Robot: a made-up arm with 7 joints.
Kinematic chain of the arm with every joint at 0, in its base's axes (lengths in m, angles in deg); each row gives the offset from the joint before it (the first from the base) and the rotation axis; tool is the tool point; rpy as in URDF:
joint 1: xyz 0 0 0.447 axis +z
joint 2: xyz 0 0 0 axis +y
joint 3: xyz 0 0 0.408 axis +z
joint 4: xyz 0.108 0 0 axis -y
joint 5: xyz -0.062 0 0.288 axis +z
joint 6: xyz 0 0 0 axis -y
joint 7: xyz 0.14 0 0 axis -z
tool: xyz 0 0 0 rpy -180 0 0
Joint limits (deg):
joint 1: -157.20..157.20
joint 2: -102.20..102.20
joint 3: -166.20..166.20
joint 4: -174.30..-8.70
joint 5: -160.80..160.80
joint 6: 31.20..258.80
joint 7: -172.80..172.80
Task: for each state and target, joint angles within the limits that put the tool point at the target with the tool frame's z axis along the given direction. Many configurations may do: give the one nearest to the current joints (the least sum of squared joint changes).
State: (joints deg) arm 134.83 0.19 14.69 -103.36 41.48 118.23 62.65
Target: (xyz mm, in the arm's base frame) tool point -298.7 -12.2 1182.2 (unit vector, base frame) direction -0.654 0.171 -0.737
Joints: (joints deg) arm 131.59 -19.10 29.17 -68.54 10.80 94.82 62.65
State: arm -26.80 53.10 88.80 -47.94 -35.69 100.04 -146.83
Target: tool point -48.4 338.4 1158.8 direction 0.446 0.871 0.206
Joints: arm -6.97 6.29 100.17 -58.19 -62.72 148.10 -146.83
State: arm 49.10 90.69 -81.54 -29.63 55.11 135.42 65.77
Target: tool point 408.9 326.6 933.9 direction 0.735 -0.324 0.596
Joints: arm 60.99 73.97 -129.83 -74.32 67.93 174.56 65.77
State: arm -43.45 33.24 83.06 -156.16 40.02 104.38 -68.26
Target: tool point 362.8 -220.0 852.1 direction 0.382 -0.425 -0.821
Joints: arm -87.21 -17.24 48.75 -131.06 13.32 153.50 -68.26
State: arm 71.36 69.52 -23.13 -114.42 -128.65 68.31 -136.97
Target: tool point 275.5 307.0 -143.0 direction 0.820 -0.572 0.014
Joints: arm 46.34 97.19 2.41 -88.47 -98.73 85.96 -136.97
